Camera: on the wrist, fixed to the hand. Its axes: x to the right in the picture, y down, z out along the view.
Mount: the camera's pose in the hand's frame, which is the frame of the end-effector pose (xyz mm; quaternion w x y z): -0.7 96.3 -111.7 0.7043 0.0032 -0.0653 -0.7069
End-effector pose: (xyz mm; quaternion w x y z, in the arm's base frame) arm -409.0 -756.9 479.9 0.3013 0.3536 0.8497 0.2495
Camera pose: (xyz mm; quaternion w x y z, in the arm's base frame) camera -442.1 -720.8 619.0 0.4429 -0.3343 0.8295 -0.0631
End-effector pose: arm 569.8 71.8 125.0 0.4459 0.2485 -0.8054 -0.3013
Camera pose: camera 654.4 109.7 239.7 0.0477 0.7261 -0.4216 -0.5410
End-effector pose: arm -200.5 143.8 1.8 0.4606 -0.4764 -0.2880 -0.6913
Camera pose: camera -156.6 11.1 -45.2 0.1816 0.1756 0.5719 0.7805
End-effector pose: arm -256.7 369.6 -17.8 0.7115 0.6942 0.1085 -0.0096
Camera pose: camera -257.3 483.5 75.8 0.4992 0.4139 0.5206 -0.5554
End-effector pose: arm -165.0 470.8 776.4 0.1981 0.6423 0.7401 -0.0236
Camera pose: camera -101.8 519.2 900.6 0.1691 -0.0717 0.9622 -0.2010
